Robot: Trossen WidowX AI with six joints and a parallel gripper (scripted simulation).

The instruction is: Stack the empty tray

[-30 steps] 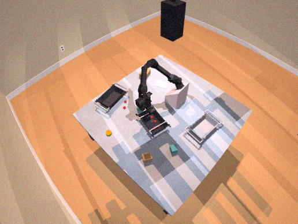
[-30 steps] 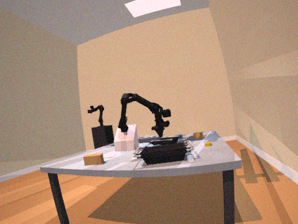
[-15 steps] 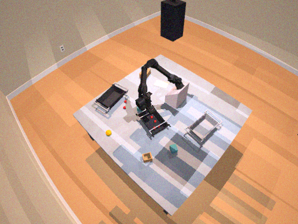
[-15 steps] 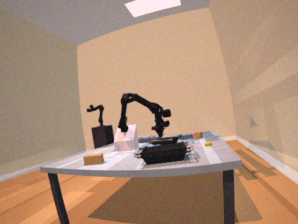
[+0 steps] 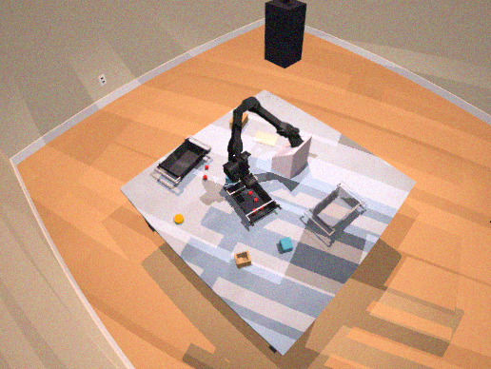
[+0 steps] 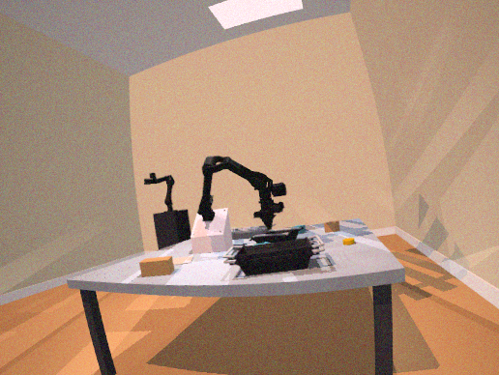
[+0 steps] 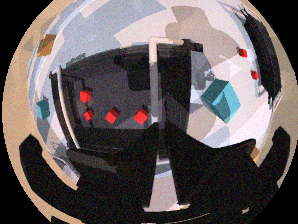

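My gripper tip is 250 mm past the grey tray, 450 mm to the right of it and 40 mm above it. Also, from my gripper tip: yellow disc (370 mm ahead, 120 mm to the right, 80 mm below); then orange block (370 mm behind, 420 mm to the right, 60 mm below); then brown box (290 mm ahead, 290 mm to the left, 70 mm below).
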